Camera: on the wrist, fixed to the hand. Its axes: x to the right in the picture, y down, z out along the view.
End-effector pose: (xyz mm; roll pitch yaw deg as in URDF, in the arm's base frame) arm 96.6 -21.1 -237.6 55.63 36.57 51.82
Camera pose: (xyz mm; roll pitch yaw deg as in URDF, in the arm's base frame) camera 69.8 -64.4 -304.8 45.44 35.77 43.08
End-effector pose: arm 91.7 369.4 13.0 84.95 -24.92 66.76
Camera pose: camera 70.9 412.7 -56.3 82.66 -21.71 59.86
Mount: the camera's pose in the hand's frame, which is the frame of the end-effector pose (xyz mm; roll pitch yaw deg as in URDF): -0.6 -72.7 -42.8 -4.83 -6.11 -3.62
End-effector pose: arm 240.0 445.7 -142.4 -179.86 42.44 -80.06
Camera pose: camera 316.4 430.1 -110.3 179.01 48.42 -74.61
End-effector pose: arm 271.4 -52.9 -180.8 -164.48 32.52 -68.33
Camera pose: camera 337.7 -61.1 -129.3 -165.82 37.29 -61.91
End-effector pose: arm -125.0 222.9 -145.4 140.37 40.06 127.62
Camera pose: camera -185.4 164.9 -155.3 134.21 47.06 125.98
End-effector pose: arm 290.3 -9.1 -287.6 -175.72 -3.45 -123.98
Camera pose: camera 349.7 -44.9 -239.6 179.22 2.38 -119.93
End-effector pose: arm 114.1 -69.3 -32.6 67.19 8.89 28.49
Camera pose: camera 96.8 -65.8 -115.1 61.01 9.77 21.35
